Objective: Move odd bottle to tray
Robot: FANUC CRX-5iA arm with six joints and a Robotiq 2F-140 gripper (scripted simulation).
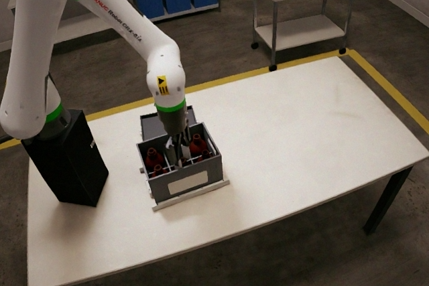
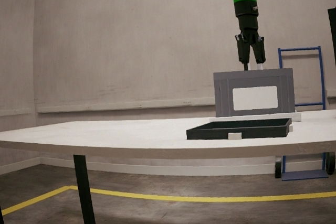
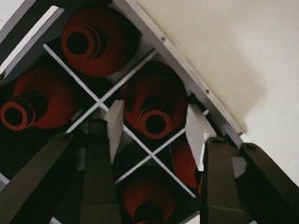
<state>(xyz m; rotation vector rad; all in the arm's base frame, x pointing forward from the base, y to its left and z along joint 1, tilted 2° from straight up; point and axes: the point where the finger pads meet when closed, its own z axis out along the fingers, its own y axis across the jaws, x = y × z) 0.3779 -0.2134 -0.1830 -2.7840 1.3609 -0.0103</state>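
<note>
Now: the crate 5 cm to the left of my hand and 9 cm below it. Round my hand: dark tray (6 cm ahead, 33 cm to the left, 16 cm below); then bottle (8 cm behind, 10 cm to the left, 8 cm below).
</note>
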